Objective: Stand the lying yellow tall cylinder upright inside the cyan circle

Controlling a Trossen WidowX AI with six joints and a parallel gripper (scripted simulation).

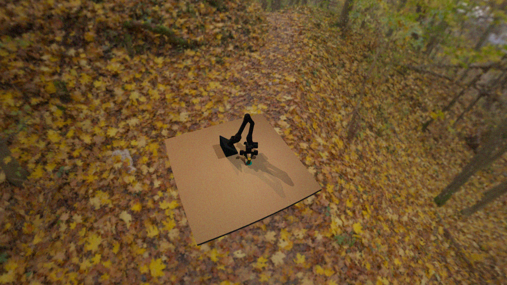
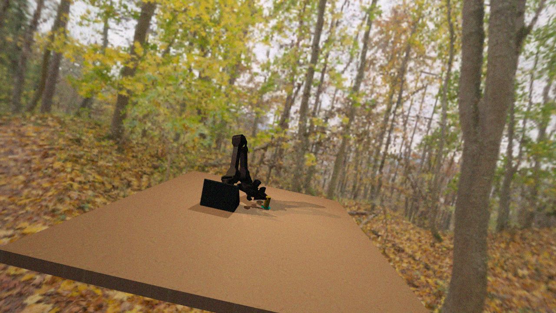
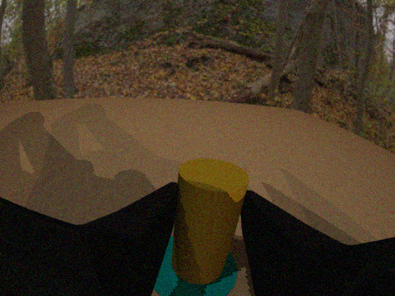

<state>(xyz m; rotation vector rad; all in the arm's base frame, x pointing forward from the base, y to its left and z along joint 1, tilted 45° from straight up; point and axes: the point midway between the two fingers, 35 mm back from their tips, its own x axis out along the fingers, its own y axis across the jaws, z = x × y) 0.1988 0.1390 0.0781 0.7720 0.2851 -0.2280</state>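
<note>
Now: the cyan circle 60 mm below my gripper tip. The rest, counted from my gripper tip: yellow tall cylinder: 20 mm below.
</note>
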